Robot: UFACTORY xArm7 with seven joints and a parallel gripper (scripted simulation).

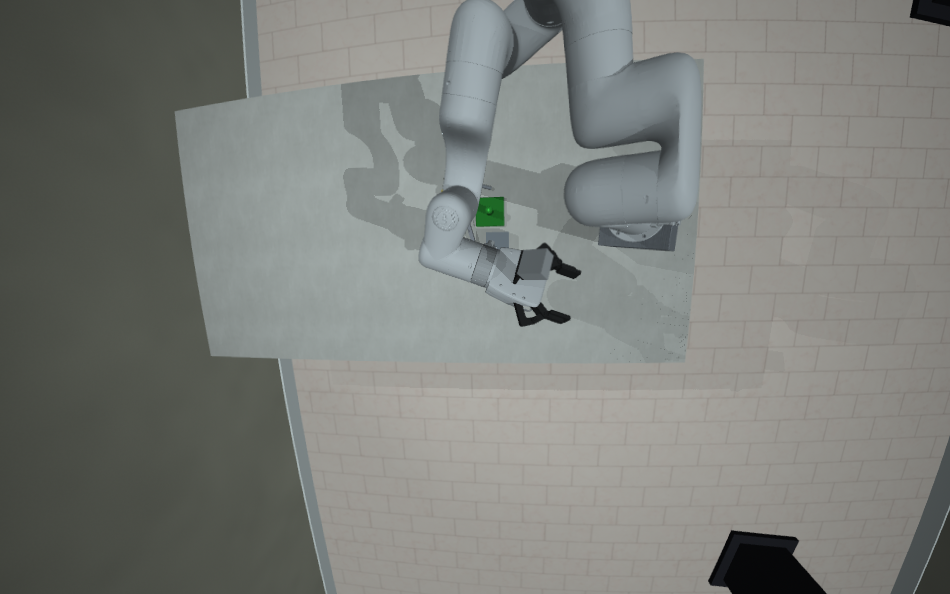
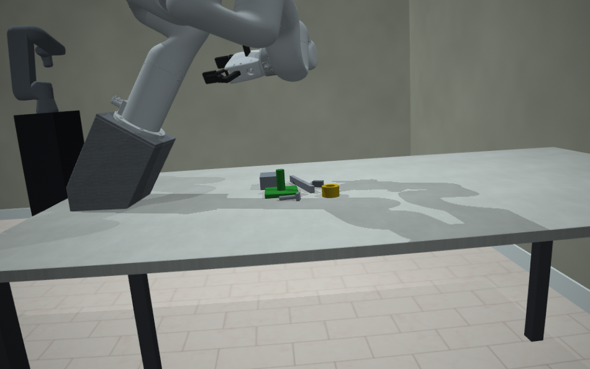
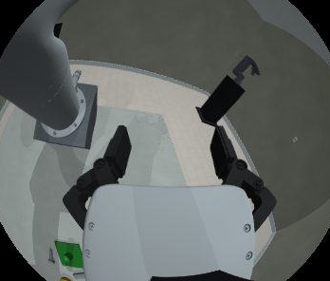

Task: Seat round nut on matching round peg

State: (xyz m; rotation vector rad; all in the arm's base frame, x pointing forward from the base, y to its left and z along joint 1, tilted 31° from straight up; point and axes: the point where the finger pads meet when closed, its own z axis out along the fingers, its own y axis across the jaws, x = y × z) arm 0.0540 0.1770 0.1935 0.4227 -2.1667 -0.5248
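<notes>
My gripper is now 22 cm short of the grey t-shaped piece, 23 cm to the left of it and 31 cm above it. From my hand the other things lie so: long grey bar 23 cm ahead, 9 cm to the right, 31 cm below; grey block 15 cm ahead, 7 cm to the right, 30 cm below; small grey cube 27 cm ahead, 9 cm to the right, 31 cm below.
</notes>
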